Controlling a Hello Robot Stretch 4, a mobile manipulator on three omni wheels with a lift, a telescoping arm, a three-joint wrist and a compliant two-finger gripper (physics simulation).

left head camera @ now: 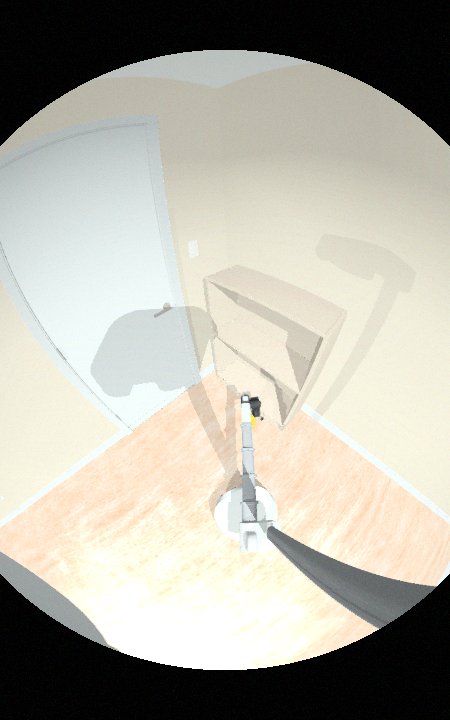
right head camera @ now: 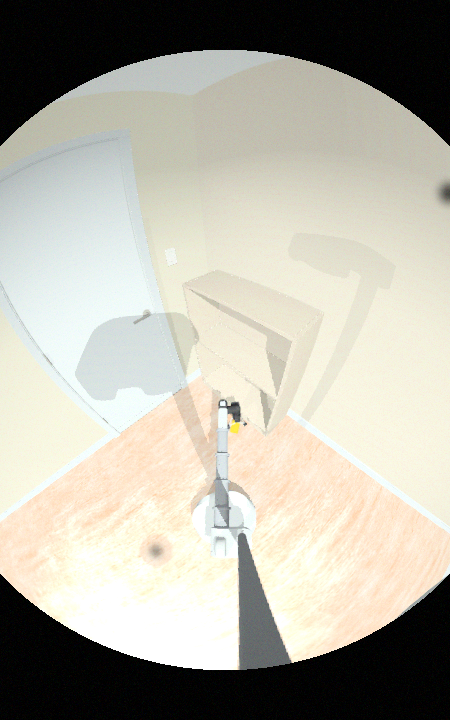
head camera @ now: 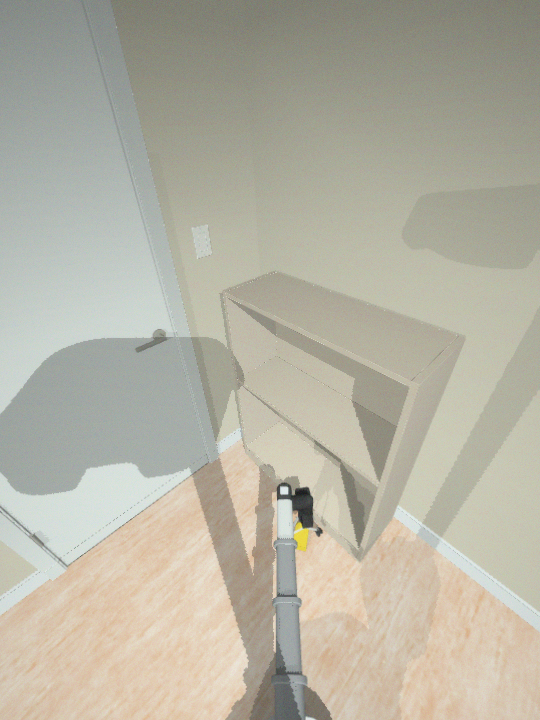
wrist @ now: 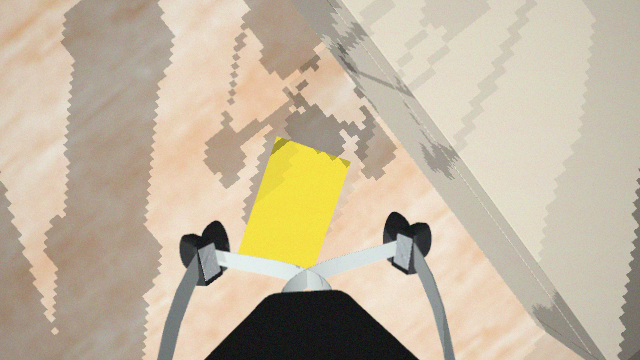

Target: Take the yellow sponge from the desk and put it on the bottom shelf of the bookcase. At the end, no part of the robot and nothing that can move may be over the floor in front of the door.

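Observation:
The yellow sponge lies on the floor in front of the bookcase, a short way from its front edge. My gripper is open and empty, pointing down above the sponge's near end. In the wrist view the sponge lies between the lines of the two fingers, slightly tilted and nearer the left one; its near end is partly behind the finger links. The bookcase's bottom shelf is low, just above the floor. The desk cannot be made out.
The closed white door is left of the bookcase, with floor before it. My extended arm reaches toward the bookcase, right of the door. Walls stand behind and right of the bookcase. Its front edge runs diagonally right of the gripper.

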